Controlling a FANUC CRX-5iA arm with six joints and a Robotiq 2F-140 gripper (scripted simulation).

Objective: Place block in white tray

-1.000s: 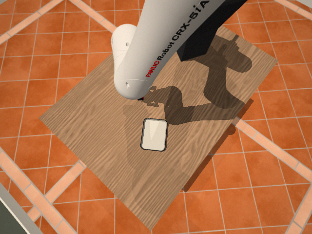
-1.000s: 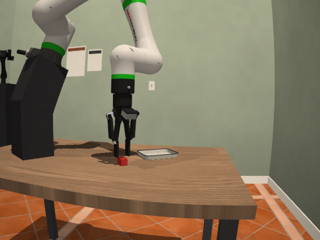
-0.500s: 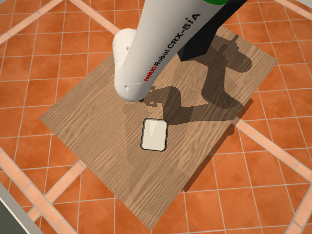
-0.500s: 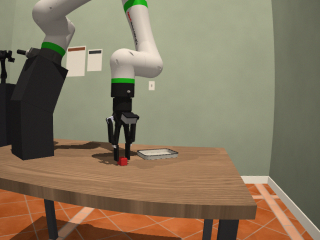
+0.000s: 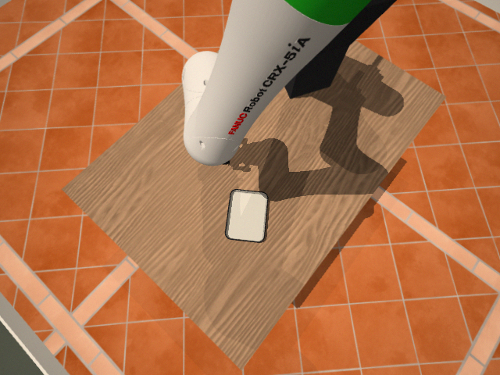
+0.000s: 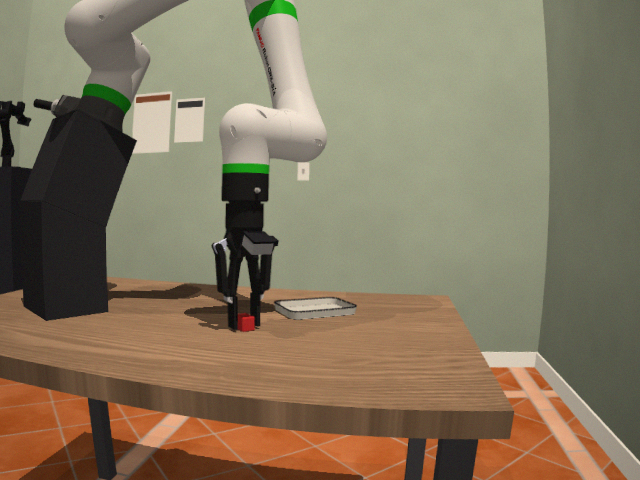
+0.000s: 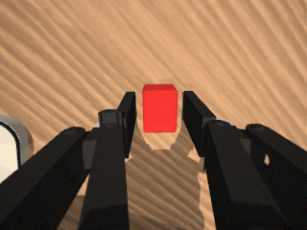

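Right now my hand is 2 cm above the red block. Round my hand: white tray 14 cm ahead, 18 cm to the left, 2 cm below.
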